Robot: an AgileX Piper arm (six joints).
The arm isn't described. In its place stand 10 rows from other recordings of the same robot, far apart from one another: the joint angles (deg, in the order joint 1, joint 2, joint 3, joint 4, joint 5, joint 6), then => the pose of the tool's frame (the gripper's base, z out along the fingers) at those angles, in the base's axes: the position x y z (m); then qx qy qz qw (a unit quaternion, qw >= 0).
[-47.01, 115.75, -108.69, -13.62, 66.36, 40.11] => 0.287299, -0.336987, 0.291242, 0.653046, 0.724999, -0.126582, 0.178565
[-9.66, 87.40, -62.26, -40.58, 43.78, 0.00] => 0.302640, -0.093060, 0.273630, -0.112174, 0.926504, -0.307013, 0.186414
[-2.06, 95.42, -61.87, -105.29, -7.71, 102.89] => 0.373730, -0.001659, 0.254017, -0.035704, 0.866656, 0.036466, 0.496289
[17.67, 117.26, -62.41, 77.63, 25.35, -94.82] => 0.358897, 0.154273, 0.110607, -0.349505, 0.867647, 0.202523, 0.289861
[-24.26, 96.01, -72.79, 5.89, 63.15, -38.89] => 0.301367, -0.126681, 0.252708, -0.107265, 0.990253, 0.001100, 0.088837
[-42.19, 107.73, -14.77, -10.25, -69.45, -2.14] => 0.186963, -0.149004, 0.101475, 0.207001, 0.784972, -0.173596, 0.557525
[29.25, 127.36, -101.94, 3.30, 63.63, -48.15] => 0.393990, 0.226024, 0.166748, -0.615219, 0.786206, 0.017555, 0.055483
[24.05, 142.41, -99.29, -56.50, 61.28, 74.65] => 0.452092, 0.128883, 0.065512, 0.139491, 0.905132, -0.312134, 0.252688
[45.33, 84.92, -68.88, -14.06, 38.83, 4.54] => 0.236759, 0.219785, 0.313353, -0.384148, 0.851777, 0.048519, 0.352919
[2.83, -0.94, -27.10, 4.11, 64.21, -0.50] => -0.007309, 0.005518, 0.265182, -0.027559, 0.870107, 0.045758, 0.489960
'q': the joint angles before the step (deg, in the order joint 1, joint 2, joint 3, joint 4, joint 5, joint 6). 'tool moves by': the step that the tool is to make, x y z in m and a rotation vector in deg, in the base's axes. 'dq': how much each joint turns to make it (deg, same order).
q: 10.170, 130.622, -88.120, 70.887, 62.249, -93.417
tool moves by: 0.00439, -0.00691, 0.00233, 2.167, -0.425, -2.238
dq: -1.138, 0.001, 0.185, 2.853, 0.077, -1.173
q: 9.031, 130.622, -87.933, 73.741, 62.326, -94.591
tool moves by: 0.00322, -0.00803, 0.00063, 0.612, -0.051, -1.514
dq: -1.125, -0.001, 0.064, 0.822, 0.000, -0.239
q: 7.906, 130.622, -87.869, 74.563, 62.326, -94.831
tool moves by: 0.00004, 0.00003, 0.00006, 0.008, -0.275, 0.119
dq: 0.001, 0.000, 0.000, 0.052, 0.000, -0.320
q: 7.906, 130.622, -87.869, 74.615, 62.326, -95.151
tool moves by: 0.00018, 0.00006, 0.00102, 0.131, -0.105, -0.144
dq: 0.000, -0.110, -0.001, 0.179, -0.045, 0.001
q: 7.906, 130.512, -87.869, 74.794, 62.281, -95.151
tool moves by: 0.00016, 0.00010, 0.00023, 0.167, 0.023, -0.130
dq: 0.000, -0.001, 0.001, 0.213, 0.000, -0.001
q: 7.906, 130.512, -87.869, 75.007, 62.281, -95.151
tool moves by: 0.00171, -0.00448, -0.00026, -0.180, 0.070, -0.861
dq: -0.570, 0.000, -0.001, -0.050, -0.298, 0.201
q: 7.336, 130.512, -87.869, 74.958, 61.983, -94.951
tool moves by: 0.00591, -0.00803, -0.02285, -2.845, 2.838, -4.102
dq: -0.695, 2.468, 0.000, -0.824, -3.871, 2.068
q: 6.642, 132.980, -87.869, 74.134, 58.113, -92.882
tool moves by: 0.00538, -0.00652, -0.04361, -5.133, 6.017, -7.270
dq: 0.000, 4.732, -0.001, -1.308, -7.466, 5.091
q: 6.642, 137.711, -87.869, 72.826, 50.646, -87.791
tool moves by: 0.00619, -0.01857, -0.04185, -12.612, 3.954, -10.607
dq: -0.062, 3.595, 0.002, -8.638, -14.292, 10.946
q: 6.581, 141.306, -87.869, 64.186, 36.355, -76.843
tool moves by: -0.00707, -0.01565, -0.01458, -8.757, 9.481, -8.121
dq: -0.102, 0.452, 0.220, -19.935, -3.311, 25.337
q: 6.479, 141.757, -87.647, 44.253, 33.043, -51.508
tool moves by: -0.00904, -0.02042, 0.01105, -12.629, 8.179, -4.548
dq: -0.077, -2.557, 0.000, -27.601, 4.650, 28.083
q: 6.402, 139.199, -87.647, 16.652, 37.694, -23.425
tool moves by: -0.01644, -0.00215, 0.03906, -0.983, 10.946, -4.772
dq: -0.059, -5.302, -0.001, -3.814, 14.975, 10.233
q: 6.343, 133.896, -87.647, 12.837, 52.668, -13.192
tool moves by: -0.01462, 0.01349, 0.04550, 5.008, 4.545, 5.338
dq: 1.008, -5.800, 0.001, 4.187, 11.145, -4.807
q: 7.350, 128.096, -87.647, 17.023, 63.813, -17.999
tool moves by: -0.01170, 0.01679, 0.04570, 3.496, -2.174, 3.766
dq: 1.968, -6.420, 0.481, 2.588, 4.122, -2.204
